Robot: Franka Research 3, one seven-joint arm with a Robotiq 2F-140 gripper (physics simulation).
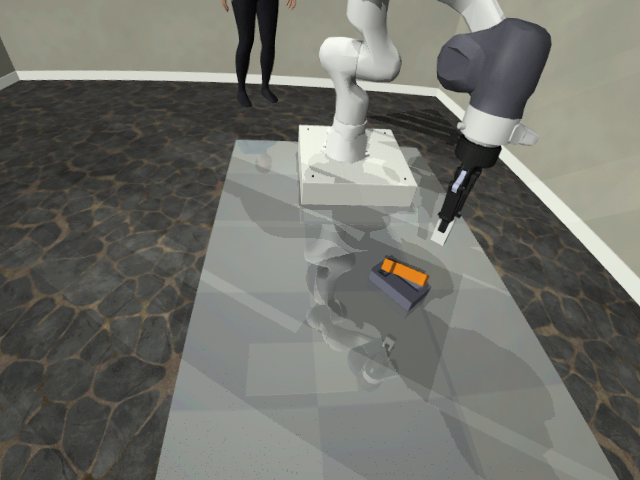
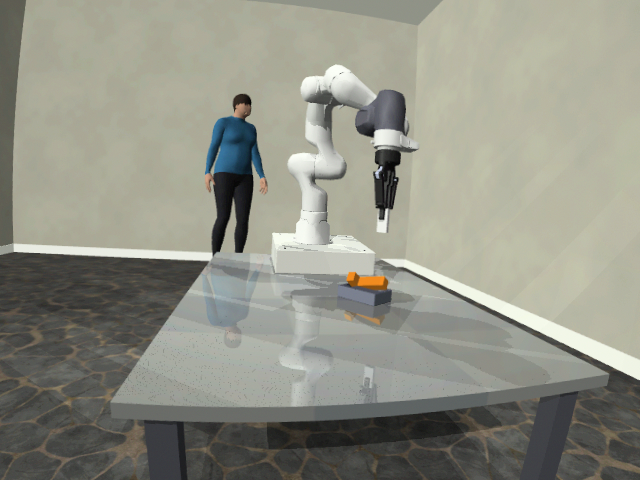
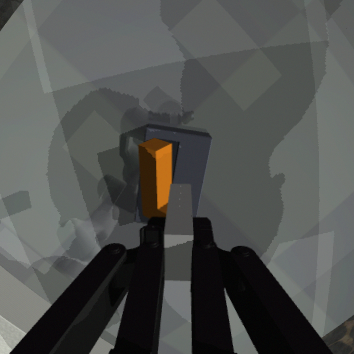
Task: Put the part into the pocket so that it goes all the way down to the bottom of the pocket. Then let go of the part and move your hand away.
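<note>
The orange part has a long bar and a short end piece set at an angle. It rests tilted on top of the dark blue-grey block, standing up above the block's rim, over the pocket and one long side. A dark strip of the pocket shows beside the bar; the pocket's bottom is hidden. My gripper is shut and empty, its pale fingertips together. It hangs above the table, behind and higher than the block, apart from the part.
The block stands on the glossy grey table. The white robot base is at the table's back. A person stands on the floor behind the table, left of the arm.
</note>
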